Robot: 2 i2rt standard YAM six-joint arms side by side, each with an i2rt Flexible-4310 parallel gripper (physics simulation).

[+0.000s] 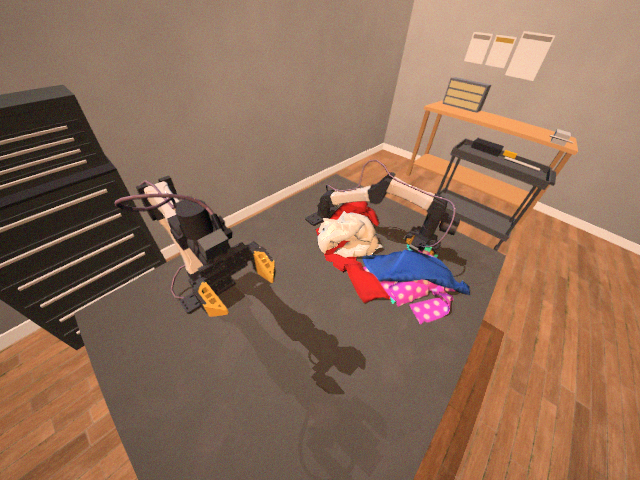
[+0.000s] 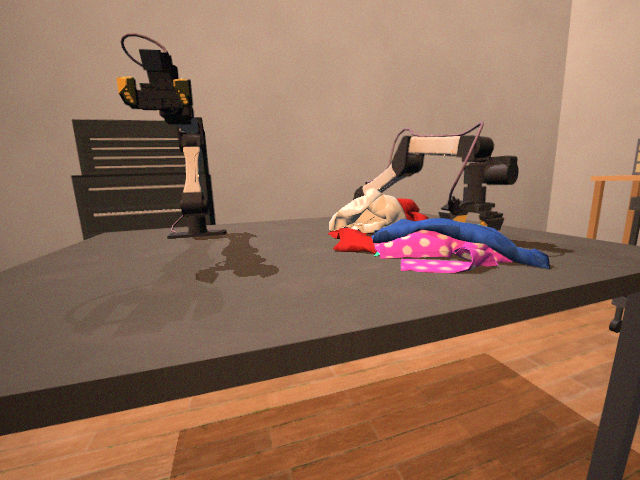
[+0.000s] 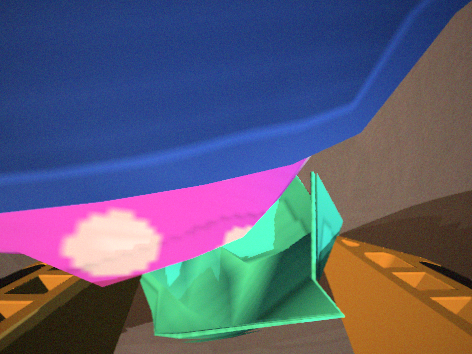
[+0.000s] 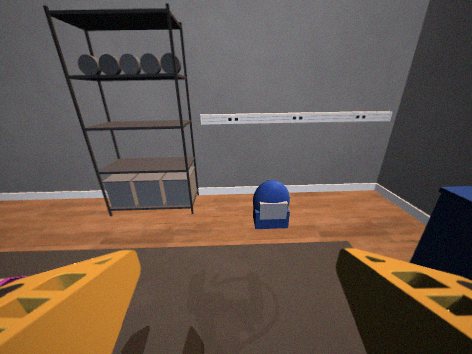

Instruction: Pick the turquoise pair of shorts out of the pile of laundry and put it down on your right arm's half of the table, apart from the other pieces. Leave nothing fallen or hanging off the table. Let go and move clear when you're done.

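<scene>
The turquoise shorts lie mostly hidden under the pink dotted piece and the blue piece. A bunched, folded turquoise part sticks out between the fingers of my left gripper. That gripper is low at the pile's far edge, its fingers apart on both sides of the cloth; the tips are partly hidden. My right gripper is open and empty, high above the table.
The cream piece and the red piece lie at the pile's left. The table extends to the left of the pile. A dark drawer cabinet stands behind the right arm.
</scene>
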